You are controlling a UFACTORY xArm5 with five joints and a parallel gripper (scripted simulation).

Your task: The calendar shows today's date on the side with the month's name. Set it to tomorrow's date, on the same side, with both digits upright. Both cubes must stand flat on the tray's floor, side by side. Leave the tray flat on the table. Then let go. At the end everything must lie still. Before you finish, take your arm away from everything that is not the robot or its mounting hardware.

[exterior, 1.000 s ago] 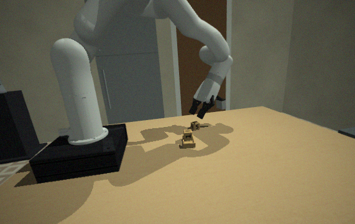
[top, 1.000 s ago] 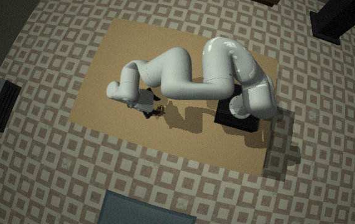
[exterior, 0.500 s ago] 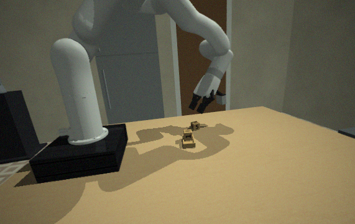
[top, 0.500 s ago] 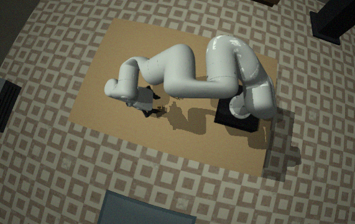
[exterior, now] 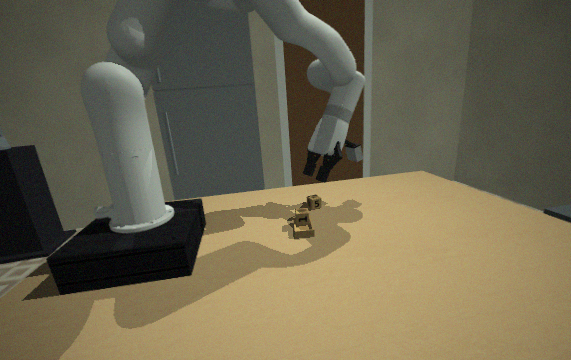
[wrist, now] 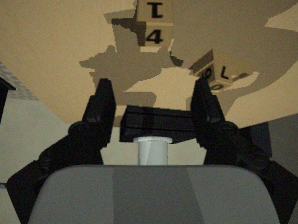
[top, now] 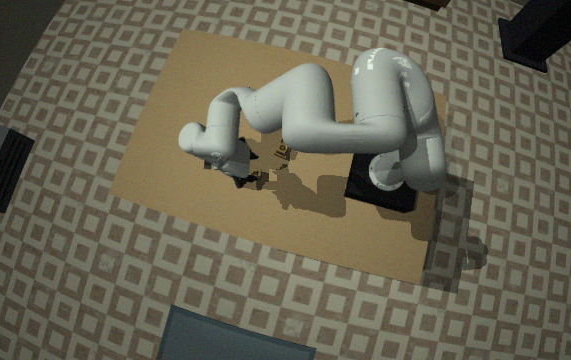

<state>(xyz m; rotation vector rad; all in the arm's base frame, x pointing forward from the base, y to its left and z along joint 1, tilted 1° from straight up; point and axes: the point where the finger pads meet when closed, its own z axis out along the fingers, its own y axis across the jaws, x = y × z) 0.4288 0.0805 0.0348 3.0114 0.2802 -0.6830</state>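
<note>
Now: the wooden date cube 90 mm below my hand and 10 mm behind it. Also, from my hand: wooden calendar tray (120 mm to the right, 90 mm below, 80 mm behind).
</note>
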